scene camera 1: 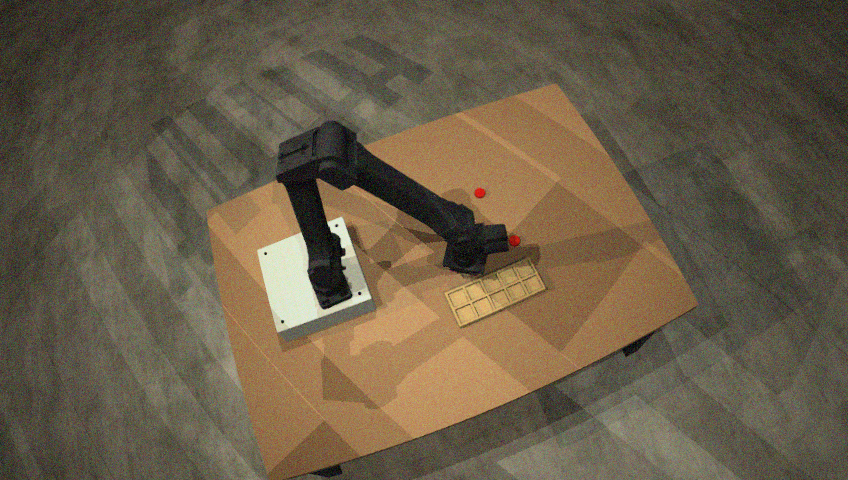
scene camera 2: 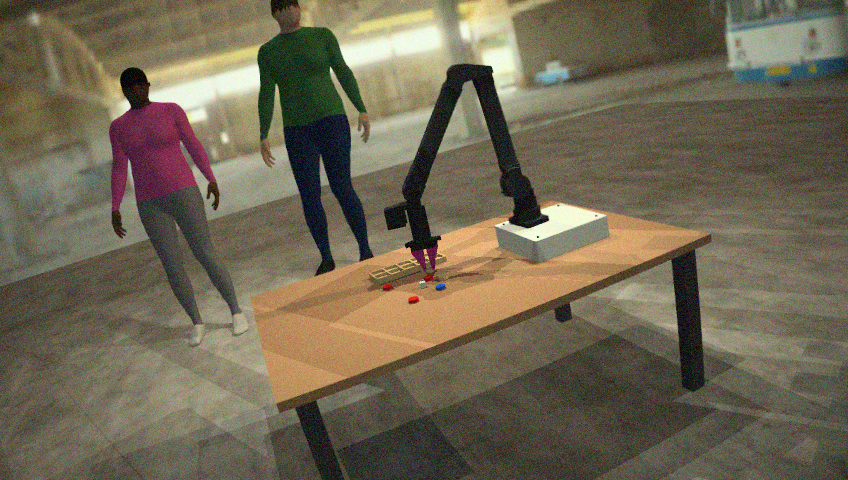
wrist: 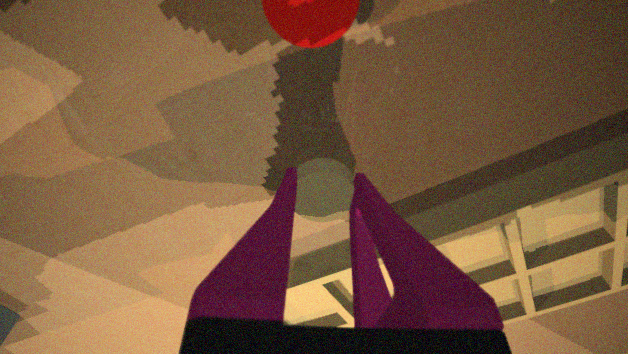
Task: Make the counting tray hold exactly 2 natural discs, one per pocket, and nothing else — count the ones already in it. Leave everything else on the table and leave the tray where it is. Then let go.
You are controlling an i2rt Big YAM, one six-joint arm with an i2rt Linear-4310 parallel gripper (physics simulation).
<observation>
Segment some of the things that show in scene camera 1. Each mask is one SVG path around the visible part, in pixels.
My gripper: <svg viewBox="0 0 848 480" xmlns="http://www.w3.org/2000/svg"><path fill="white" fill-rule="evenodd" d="M447 243L442 263L443 267L449 267L449 270L453 272L461 272L477 276L478 273L484 273L488 254L484 255L483 251L480 251L480 247L477 248L473 258L460 260L454 255L452 245Z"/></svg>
A counting tray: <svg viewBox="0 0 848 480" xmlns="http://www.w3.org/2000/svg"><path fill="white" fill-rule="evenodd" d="M529 257L445 293L445 297L460 329L546 290Z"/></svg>
</observation>
